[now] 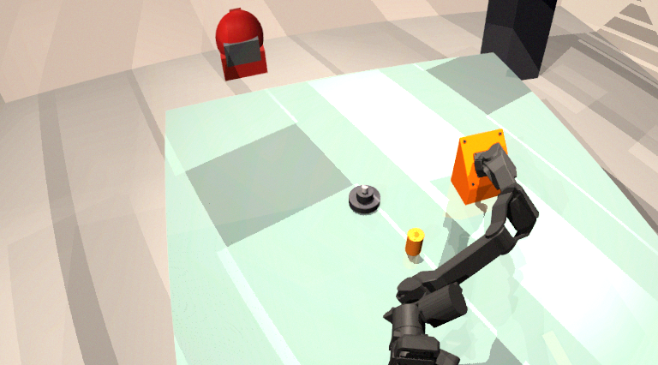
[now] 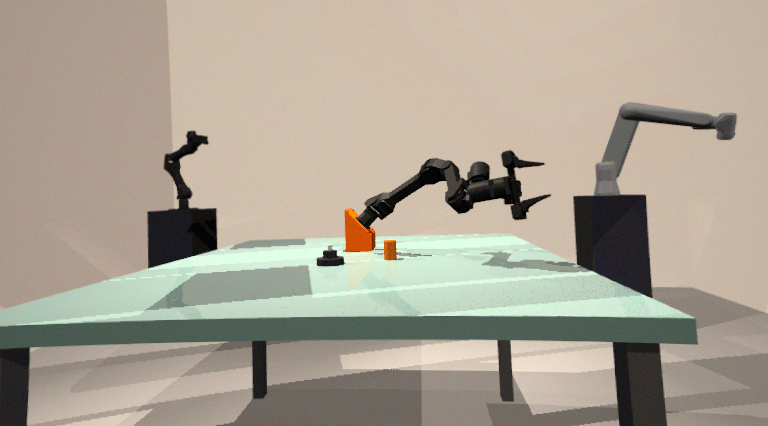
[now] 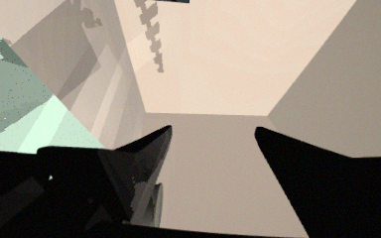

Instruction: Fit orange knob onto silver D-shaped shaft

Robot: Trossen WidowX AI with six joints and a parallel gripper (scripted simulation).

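Right now my gripper tip is 44 cm to the left of the orange knob, 20 cm past it and 19 cm above it. Round my gripper tip: pedestal 62 cm to the right, 21 cm below, 13 cm behind.
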